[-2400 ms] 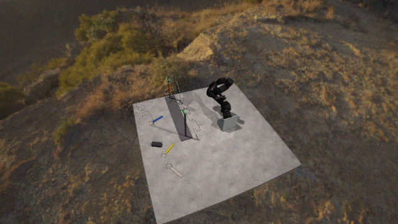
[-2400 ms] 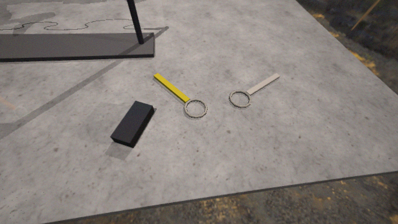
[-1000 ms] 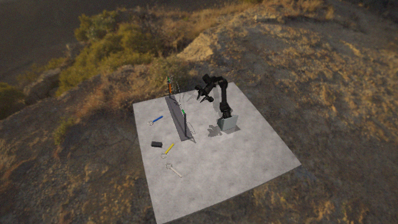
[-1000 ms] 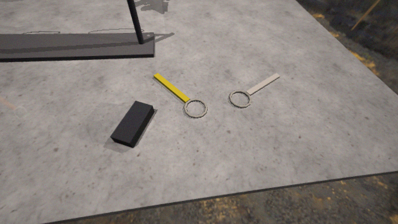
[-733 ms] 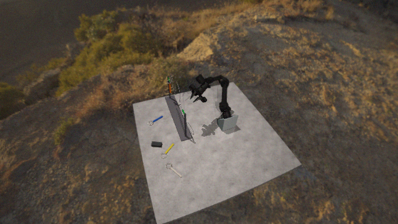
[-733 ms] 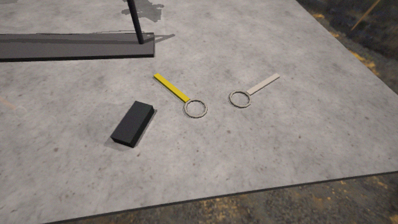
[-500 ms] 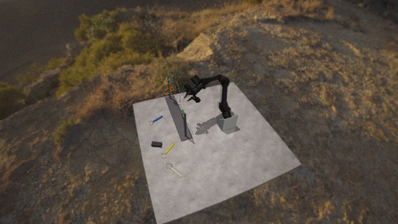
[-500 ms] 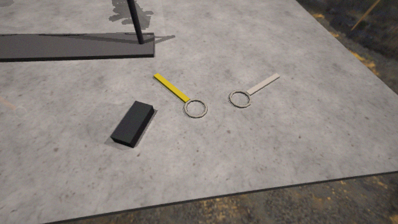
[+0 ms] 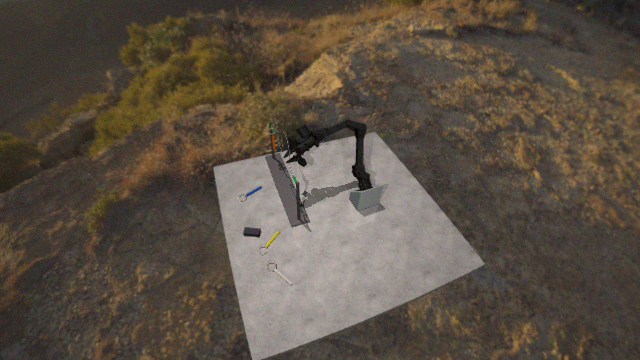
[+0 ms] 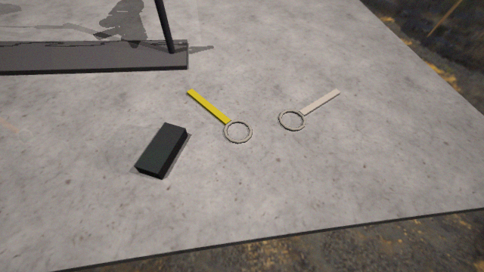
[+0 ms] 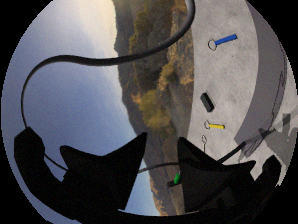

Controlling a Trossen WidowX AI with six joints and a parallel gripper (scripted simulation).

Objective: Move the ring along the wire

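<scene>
My gripper tip is 340 mm to the left of the orange-handled ring and 80 mm above it. From my gripper tip the other things lie so: black block (300 mm below, 260 mm ahead, 190 mm to the left); then blue-handled ring (310 mm below, 230 mm ahead, 110 mm to the right); then yellow-handled ring (310 mm below, 290 mm to the left, 190 mm ahead).
</scene>
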